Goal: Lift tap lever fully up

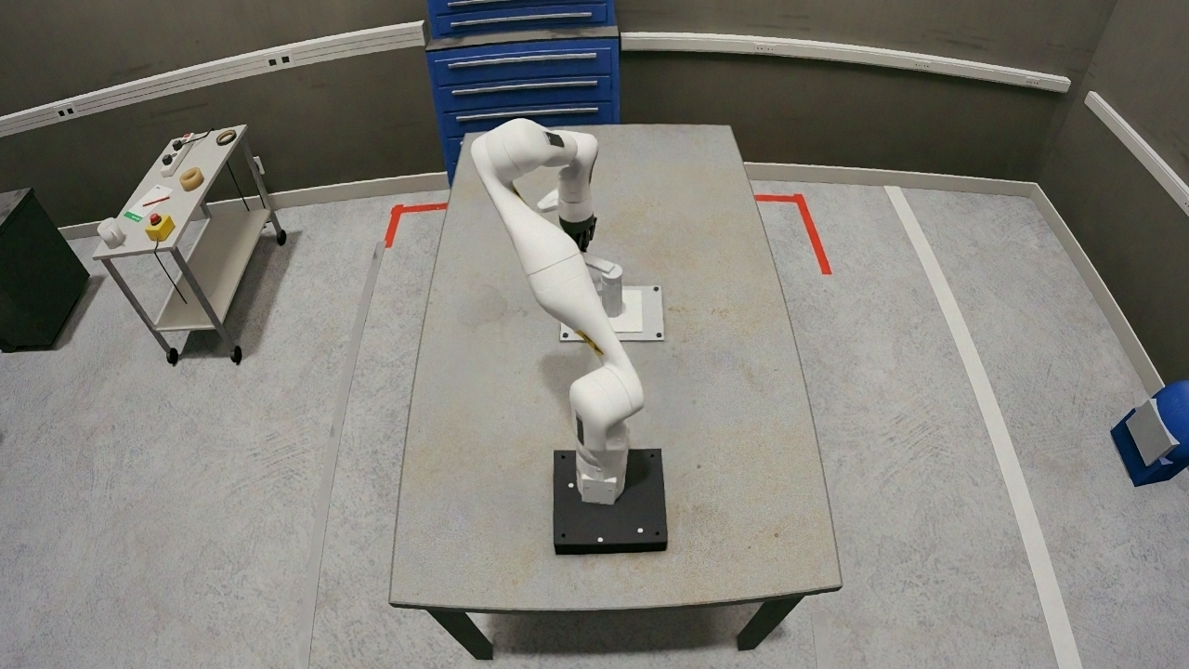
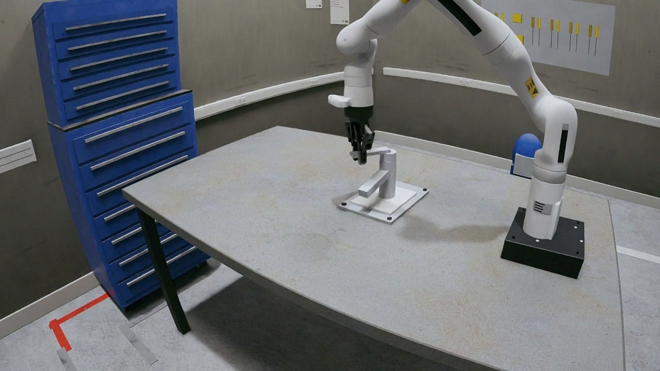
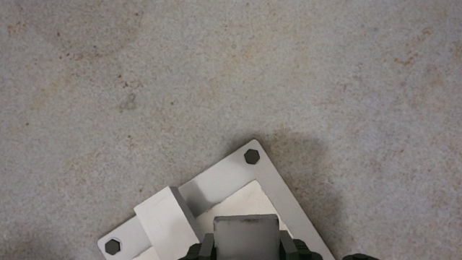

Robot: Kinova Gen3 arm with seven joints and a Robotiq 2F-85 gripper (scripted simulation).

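Right now the lever is 30 mm to the right of my hand and 10 mm behind it. From my hand the other things lie so: tap: 50 mm to the right, 50 mm below, 20 mm behind; plate: 140 mm below, 80 mm to the right, 40 mm behind.
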